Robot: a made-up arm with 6 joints.
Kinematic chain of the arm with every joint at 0, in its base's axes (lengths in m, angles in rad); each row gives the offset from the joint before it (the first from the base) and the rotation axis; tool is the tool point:
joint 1: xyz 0 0 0.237 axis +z
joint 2: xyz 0 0 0 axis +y
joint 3: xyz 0 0 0.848 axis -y
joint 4: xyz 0 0 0 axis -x
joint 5: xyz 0.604 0 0 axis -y
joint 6: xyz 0 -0.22 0 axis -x
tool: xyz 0 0 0
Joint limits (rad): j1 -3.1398..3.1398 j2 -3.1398..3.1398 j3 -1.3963..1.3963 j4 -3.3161..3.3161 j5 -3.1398..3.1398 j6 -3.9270..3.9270
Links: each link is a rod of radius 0.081 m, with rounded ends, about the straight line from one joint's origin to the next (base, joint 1, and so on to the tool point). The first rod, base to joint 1, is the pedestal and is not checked.
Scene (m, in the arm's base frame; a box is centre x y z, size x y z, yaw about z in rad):
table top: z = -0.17
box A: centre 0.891 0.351 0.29 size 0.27 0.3 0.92 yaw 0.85
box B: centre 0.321 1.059 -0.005 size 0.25 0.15 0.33 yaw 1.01
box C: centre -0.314 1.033 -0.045 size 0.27 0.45 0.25 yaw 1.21
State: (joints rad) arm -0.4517 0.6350 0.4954 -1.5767 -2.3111 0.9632
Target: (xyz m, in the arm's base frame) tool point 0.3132 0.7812 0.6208
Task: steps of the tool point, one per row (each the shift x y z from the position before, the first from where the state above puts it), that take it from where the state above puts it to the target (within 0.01 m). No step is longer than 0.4 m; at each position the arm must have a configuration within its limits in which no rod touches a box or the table.
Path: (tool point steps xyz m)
1: -0.0169 0.2436 0.2803
2: -0.1483 0.2125 0.2530
3: -0.2533 0.1213 0.2046
4: -0.3042 -0.0115 0.1373
5: 0.1817 0.2046 -0.1691
6: 0.0626 0.2109 -0.2207
7: -0.0465 0.1701 -0.2437
8: -0.1256 0.0958 -0.2387

